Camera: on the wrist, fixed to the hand. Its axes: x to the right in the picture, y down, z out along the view.
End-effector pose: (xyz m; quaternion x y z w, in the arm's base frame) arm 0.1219 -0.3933 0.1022 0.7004 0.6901 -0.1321 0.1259
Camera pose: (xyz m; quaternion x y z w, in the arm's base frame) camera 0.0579 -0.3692 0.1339 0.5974 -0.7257 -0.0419 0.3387
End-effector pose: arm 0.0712 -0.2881 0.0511 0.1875 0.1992 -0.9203 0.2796
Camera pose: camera 0.0339 -0.2256 0.0314 -0.0791 -0.2296 0.2556 0.9358
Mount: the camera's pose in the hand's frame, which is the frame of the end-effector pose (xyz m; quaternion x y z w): 0.0103 -0.0646 -0.0375 0.0372 0.2755 -0.9600 0.0342
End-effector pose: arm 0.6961 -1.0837 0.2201 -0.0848 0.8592 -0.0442 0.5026
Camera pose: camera 0.6650 -1.1494 0.2401 0.7968 -0.0848 0.5393 0.2588
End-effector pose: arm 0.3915 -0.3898 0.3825 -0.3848 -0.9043 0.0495 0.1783
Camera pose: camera 0.3546 -0.4294 0.4350 0.8479 -0.3494 -0.2418 0.3170
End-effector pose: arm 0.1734 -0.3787 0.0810 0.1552 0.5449 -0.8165 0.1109
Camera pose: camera 0.1462 -0.3195 0.1190 0.2887 -0.1678 0.1119 0.9359
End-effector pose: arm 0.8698 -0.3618 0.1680 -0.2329 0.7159 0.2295 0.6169
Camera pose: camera 0.8792 -0.4362 0.1601 -0.7355 -0.0206 -0.6752 0.0529
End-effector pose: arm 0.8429 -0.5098 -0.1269 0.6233 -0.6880 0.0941 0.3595
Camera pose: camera 0.9172 -0.5095 -0.1140 0.6692 0.6774 -0.1446 0.2690
